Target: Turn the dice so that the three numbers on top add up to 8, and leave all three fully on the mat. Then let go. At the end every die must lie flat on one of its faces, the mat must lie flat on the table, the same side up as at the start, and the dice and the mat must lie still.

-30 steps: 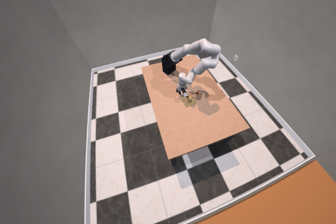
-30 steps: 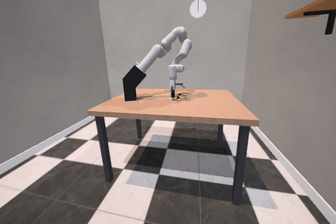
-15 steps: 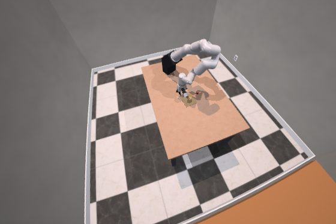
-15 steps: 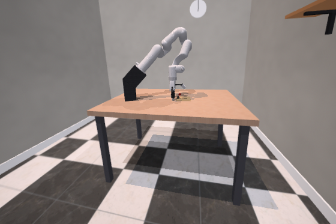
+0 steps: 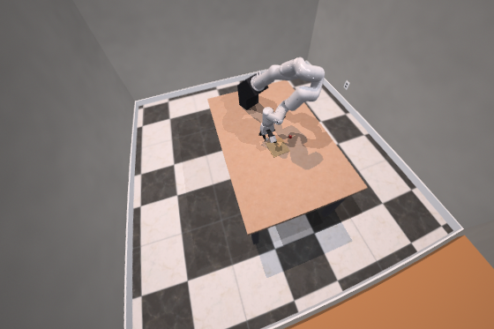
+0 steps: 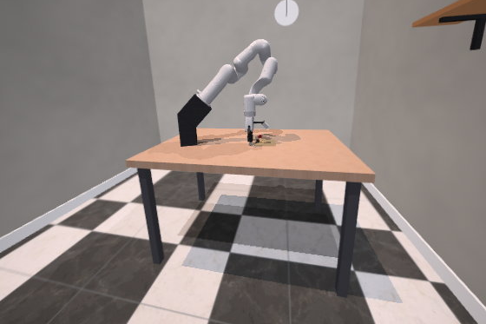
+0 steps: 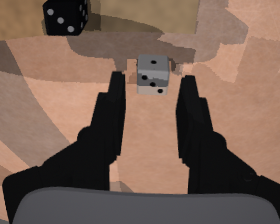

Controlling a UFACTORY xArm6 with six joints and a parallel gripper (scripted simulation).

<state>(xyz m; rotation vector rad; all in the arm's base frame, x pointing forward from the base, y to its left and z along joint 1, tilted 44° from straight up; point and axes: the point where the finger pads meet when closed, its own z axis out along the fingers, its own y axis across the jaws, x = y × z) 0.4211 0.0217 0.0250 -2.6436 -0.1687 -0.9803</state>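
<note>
My hand is 40 mm above the white die. Also, from my hand: tan mat (80 mm ahead, 70 mm to the left, 40 mm below); red die (190 mm to the left, 40 mm below).
</note>
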